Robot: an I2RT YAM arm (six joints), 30 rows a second.
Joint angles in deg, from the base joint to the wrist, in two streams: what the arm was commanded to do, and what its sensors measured. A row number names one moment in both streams.
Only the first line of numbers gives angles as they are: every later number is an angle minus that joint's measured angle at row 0.
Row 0, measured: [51.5 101.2 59.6 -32.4 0.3 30.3]
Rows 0 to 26, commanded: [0.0 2.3 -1.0 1.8 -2.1 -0.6]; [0.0 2.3 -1.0 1.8 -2.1 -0.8]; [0.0 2.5 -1.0 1.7 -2.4 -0.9]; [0.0 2.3 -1.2 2.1 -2.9 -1.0]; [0.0 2.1 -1.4 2.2 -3.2 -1.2]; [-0.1 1.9 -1.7 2.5 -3.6 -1.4]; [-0.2 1.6 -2.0 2.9 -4.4 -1.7]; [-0.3 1.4 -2.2 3.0 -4.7 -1.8]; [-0.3 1.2 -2.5 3.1 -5.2 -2.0]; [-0.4 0.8 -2.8 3.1 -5.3 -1.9]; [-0.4 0.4 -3.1 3.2 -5.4 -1.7]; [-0.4 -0.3 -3.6 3.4 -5.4 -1.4]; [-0.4 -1.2 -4.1 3.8 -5.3 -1.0]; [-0.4 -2.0 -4.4 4.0 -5.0 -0.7]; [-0.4 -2.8 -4.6 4.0 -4.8 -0.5]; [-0.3 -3.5 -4.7 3.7 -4.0 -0.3]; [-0.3 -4.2 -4.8 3.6 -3.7 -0.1]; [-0.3 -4.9 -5.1 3.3 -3.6 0.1]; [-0.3 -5.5 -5.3 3.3 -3.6 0.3]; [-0.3 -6.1 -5.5 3.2 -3.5 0.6]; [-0.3 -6.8 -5.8 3.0 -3.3 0.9]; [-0.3 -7.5 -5.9 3.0 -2.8 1.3]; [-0.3 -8.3 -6.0 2.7 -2.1 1.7]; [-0.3 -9.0 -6.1 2.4 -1.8 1.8]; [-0.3 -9.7 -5.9 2.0 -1.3 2.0]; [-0.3 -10.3 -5.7 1.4 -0.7 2.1]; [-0.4 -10.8 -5.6 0.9 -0.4 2.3]
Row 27, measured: [-0.5 -9.6 -5.9 2.6 -1.6 1.2]
